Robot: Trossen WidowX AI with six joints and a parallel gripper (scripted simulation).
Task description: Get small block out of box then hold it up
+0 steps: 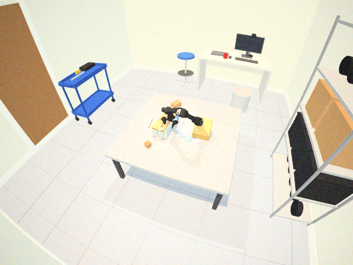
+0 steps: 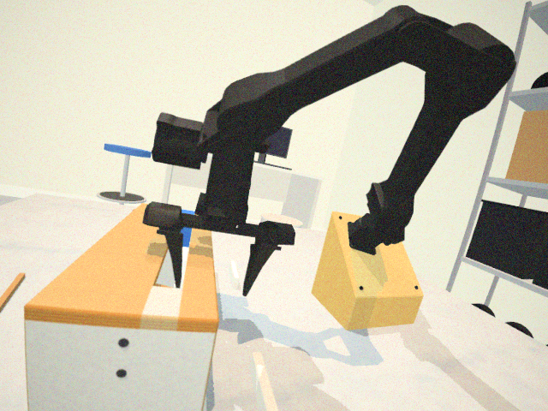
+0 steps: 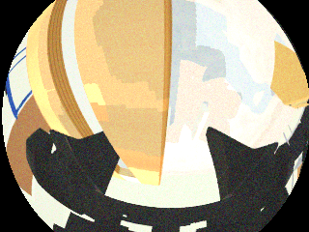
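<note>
The small block lies 6 cm ahead of my gripper tip and 4 cm to the left of it. From my gripper tip the other things lie so: box 4 cm ahead, 7 cm to the right, 3 cm below; then thin stick 28 cm ahead, 4 cm to the right, 9 cm below.
</note>
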